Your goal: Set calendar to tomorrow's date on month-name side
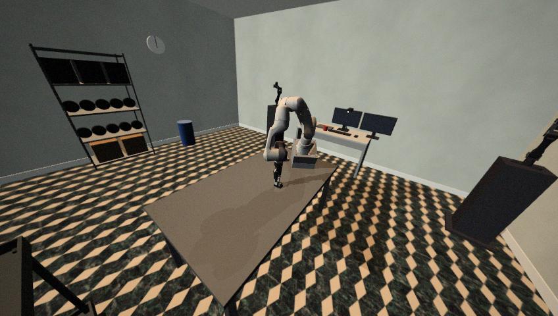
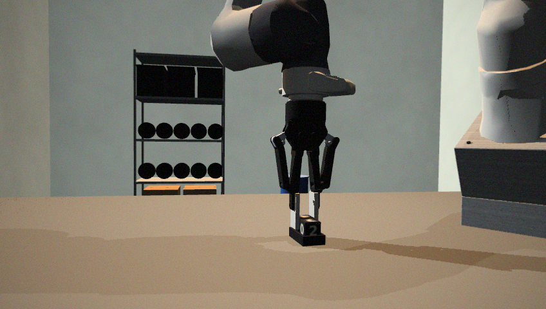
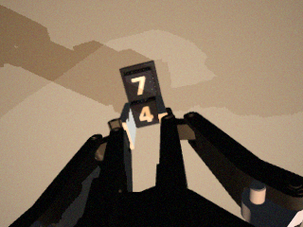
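Now: the black tray 20 mm to the left of my hand and 40 mm below it.
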